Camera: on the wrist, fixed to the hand. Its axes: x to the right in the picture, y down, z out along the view.
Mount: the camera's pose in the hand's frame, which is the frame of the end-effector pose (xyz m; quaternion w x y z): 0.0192 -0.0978 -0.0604 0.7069 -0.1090 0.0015 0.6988
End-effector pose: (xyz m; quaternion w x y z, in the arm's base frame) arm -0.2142 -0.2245 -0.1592 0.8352 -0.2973 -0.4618 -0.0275
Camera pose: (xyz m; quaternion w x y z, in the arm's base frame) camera -0.1890 -0.3320 -0.1219 0.5779 -0.6239 -0.1145 0.5134
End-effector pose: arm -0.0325 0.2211 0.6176 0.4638 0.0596 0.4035 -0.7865
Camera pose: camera -0.1363 0.2736 0.6250 0.8834 0.2747 0.3300 -0.1878
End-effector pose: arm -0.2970 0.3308 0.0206 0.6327 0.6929 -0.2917 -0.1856
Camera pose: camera -0.2280 0.3678 -0.0657 0.6530 0.2173 -0.6693 0.2802
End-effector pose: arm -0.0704 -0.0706 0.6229 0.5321 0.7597 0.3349 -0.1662
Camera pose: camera -0.1299 0.0118 0.5659 0.5746 0.7133 -0.2752 0.2920
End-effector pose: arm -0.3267 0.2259 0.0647 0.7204 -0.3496 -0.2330 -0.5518
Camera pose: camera -0.4180 0.1535 0.0636 0.8571 -0.4877 0.1408 0.0874
